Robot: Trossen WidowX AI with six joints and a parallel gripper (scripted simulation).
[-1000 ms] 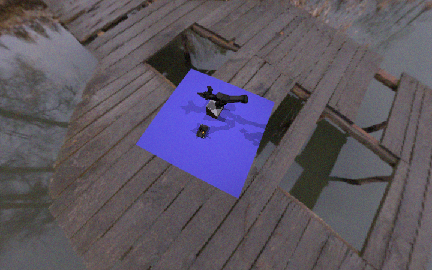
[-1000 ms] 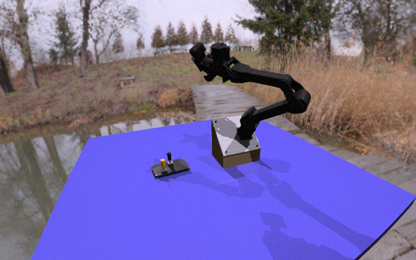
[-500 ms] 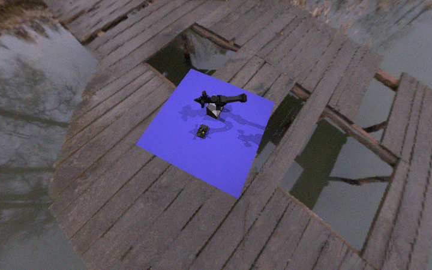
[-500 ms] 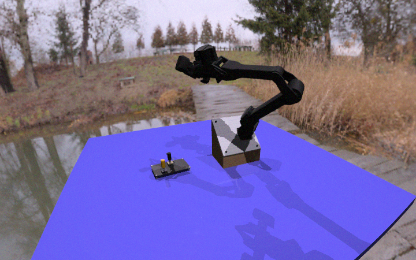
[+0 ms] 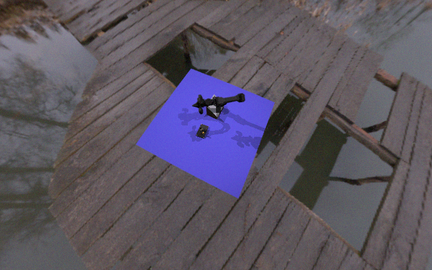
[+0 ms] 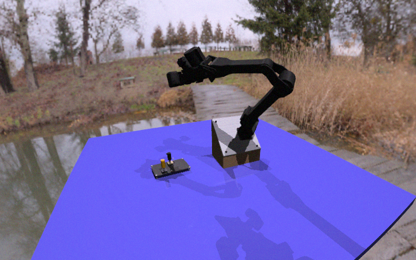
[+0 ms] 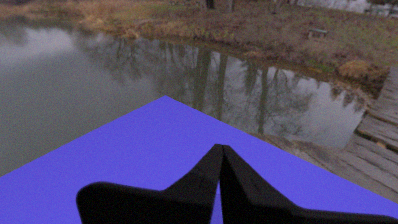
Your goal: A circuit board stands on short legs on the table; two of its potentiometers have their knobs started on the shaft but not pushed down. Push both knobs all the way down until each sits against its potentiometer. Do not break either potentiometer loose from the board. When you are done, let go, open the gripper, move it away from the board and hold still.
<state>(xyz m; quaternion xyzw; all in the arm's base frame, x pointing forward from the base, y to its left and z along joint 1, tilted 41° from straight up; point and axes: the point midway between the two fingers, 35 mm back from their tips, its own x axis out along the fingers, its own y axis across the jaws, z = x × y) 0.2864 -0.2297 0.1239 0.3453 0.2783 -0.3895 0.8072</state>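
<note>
The black knob is 310 mm below my gripper tip, 110 mm to the left of it and 60 mm ahead of it. Round my gripper tip: orange knob: 310 mm below, 160 mm to the left, 90 mm ahead.
</note>
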